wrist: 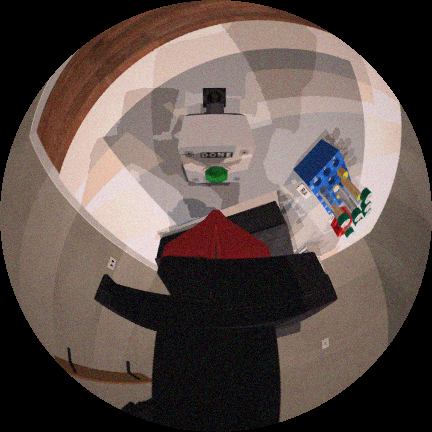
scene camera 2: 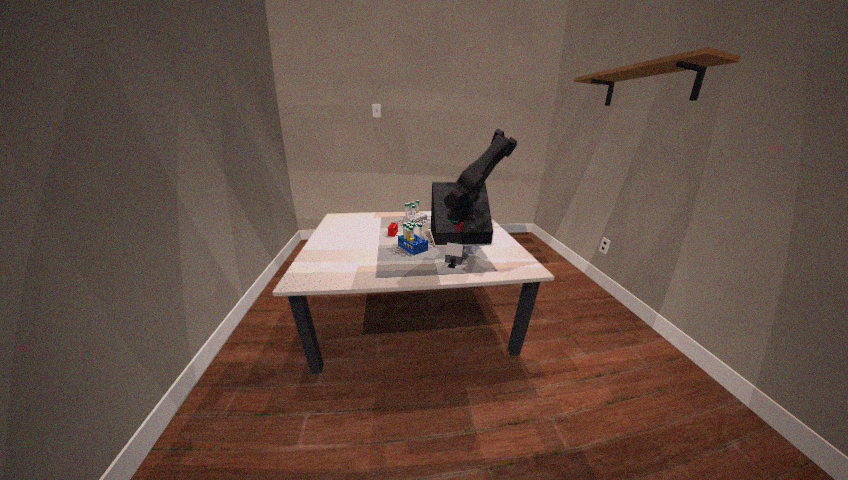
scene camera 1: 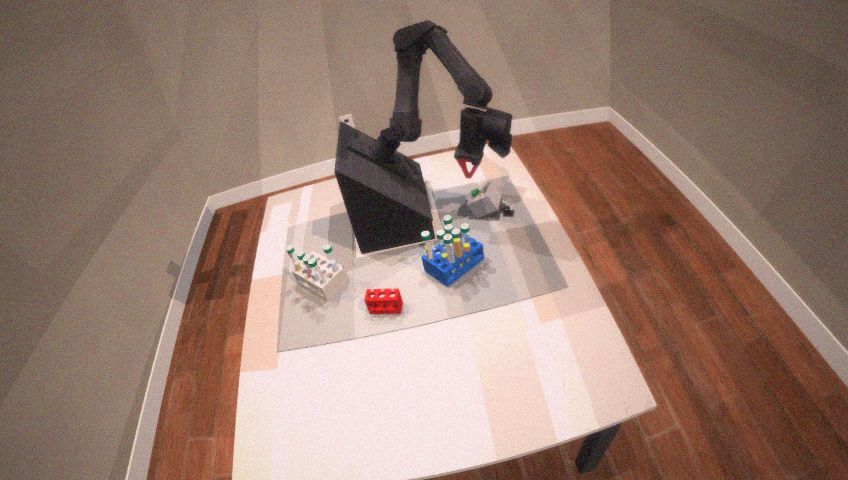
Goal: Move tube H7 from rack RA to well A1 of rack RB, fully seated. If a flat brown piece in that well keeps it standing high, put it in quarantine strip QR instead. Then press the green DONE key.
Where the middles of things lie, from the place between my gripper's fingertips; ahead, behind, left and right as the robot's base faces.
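My gripper is 7 cm above the grey DONE button box (scene camera 1: 485, 202), and it's also 5 cm to the right of the box and 2 cm short of it.
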